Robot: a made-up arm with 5 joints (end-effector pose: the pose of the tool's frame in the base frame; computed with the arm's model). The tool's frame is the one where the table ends.
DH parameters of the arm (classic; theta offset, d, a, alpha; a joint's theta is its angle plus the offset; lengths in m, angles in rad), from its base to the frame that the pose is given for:
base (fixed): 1.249 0 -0.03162 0
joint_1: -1.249 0.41 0 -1.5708
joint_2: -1.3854 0 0.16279 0
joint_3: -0.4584 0 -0.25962 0
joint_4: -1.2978 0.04 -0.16 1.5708
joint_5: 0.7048 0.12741 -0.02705 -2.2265
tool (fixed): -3.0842 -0.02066 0 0
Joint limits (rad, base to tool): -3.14..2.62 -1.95..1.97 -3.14..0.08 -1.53..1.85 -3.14..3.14
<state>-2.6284 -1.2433 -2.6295 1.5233 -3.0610</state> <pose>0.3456 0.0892 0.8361 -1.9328 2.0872 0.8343</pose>
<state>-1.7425 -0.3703 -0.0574 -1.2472 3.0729</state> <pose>0.0136 -0.2993 0.5333 -2.2522 0.7131 1.0901</pose>
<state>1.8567 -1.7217 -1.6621 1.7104 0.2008</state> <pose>0.0292 -0.1937 0.8188 0.8076 -0.5733 0.5009</pose>
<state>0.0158 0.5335 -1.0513 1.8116 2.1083</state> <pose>0.1817 0.0198 0.1874 1.6991 -1.3092 1.9494</pose>
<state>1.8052 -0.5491 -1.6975 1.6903 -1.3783</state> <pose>-0.1295 0.2805 0.7553 -0.0620 -1.5971 1.8954</pose>
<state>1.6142 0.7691 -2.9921 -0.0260 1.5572</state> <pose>-0.0533 0.2848 0.9006 1.2828 0.7346 0.0901</pose>
